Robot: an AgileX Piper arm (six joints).
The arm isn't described. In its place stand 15 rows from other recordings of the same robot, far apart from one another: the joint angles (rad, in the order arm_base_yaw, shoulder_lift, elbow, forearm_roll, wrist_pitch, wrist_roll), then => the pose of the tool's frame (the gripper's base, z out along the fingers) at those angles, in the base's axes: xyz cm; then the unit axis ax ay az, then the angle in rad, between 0 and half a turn.
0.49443 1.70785 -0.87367 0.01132 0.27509 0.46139 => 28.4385, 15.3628, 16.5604, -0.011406, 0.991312, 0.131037, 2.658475
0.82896 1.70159 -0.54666 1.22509 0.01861 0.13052 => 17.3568, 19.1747, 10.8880, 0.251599, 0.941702, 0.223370, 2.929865
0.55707 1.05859 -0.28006 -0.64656 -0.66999 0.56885 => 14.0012, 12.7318, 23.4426, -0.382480, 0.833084, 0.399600, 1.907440
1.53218 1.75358 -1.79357 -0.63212 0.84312 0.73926 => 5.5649, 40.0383, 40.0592, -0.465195, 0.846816, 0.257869, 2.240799
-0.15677 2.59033 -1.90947 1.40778 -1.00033 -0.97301 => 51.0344, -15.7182, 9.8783, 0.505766, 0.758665, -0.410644, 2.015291
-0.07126 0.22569 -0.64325 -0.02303 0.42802 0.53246 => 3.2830, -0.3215, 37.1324, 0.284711, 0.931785, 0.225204, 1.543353
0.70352 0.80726 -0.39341 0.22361 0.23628 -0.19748 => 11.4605, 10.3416, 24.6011, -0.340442, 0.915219, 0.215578, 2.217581
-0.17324 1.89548 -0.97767 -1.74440 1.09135 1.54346 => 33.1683, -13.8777, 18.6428, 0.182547, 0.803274, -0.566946, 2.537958
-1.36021 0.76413 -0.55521 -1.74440 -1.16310 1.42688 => 10.3139, -8.8859, 31.8949, 0.040933, 0.992741, -0.113095, 1.793802
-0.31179 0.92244 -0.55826 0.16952 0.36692 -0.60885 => 17.3349, -5.0084, 26.9816, -0.083395, 0.984088, -0.156898, 2.259626
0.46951 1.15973 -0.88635 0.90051 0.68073 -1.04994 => 19.0113, 14.6780, 32.4444, -0.459600, 0.837917, 0.294385, 2.309115
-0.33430 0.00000 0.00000 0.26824 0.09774 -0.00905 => 5.4095, -1.6298, 20.4713, 0.279432, 0.959841, -0.024953, 1.578484
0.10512 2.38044 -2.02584 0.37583 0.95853 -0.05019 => 50.5204, 8.0789, 16.4149, 0.004279, 0.984385, 0.175975, 2.812397
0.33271 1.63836 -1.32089 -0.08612 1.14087 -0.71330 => 30.9370, 9.9377, 27.7430, -0.510702, 0.857727, -0.059061, 2.961205
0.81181 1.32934 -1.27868 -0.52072 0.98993 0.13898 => 21.4689, 17.1344, 37.3451, -0.398203, 0.912587, -0.092844, 2.373844
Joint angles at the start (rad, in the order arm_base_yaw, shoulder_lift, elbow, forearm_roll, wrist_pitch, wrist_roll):
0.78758 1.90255 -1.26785 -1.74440 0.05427 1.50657
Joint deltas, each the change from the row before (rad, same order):
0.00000 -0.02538 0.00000 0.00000 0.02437 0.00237
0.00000 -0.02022 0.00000 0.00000 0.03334 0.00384
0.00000 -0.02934 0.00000 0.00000 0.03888 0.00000
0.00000 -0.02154 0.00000 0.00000 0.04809 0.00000
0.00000 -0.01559 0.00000 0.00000 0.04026 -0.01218
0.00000 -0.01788 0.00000 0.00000 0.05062 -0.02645
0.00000 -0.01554 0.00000 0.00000 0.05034 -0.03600
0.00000 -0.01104 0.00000 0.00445 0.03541 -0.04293
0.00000 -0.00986 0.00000 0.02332 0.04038 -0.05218
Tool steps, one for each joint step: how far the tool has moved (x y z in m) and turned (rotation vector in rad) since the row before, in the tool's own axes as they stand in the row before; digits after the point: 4 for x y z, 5 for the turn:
-0.0076 -0.0045 -0.0078 0.03027 -0.02308 0.00403
-0.0060 -0.0050 -0.0062 0.03795 -0.01758 0.00573
-0.0087 -0.0067 -0.0090 0.04553 -0.02606 0.00379
-0.0063 -0.0069 -0.0066 0.05293 -0.01786 0.00369
-0.0045 -0.0057 -0.0047 0.04382 -0.01221 -0.00884
-0.0050 -0.0072 -0.0053 0.05494 -0.01247 -0.02184
-0.0041 -0.0072 -0.0045 0.05434 -0.00839 -0.03125
-0.0026 -0.0053 -0.0031 0.03818 -0.00280 -0.03495
-0.0012 -0.0056 -0.0028 0.04107 0.00840 -0.02690

